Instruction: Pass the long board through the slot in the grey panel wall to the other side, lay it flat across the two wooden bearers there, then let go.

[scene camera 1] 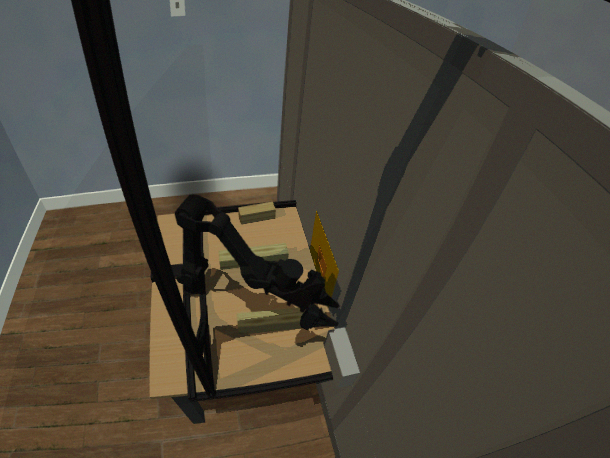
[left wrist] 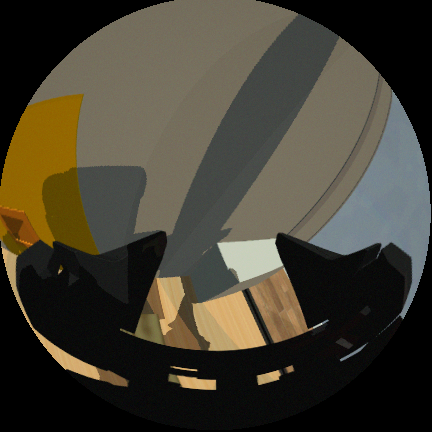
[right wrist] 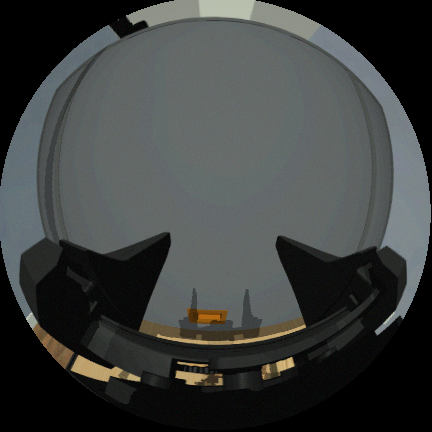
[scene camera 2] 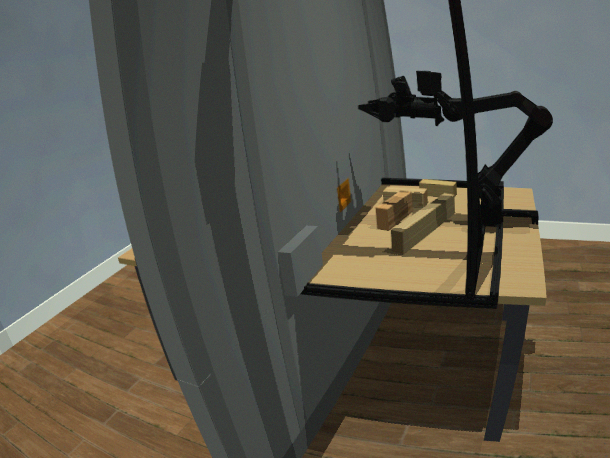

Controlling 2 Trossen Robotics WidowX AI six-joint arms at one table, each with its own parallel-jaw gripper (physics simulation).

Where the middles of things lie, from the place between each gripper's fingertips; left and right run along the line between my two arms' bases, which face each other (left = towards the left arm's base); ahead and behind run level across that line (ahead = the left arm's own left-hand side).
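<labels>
My right hand is 12 cm to the right of the grey block [scene camera 1: 342, 361] and 34 cm past it, and it is 30 cm above it. Counted from my left hand, the block is 4 cm to the right of it, 10 cm behind it and 9 cm below it.
</labels>
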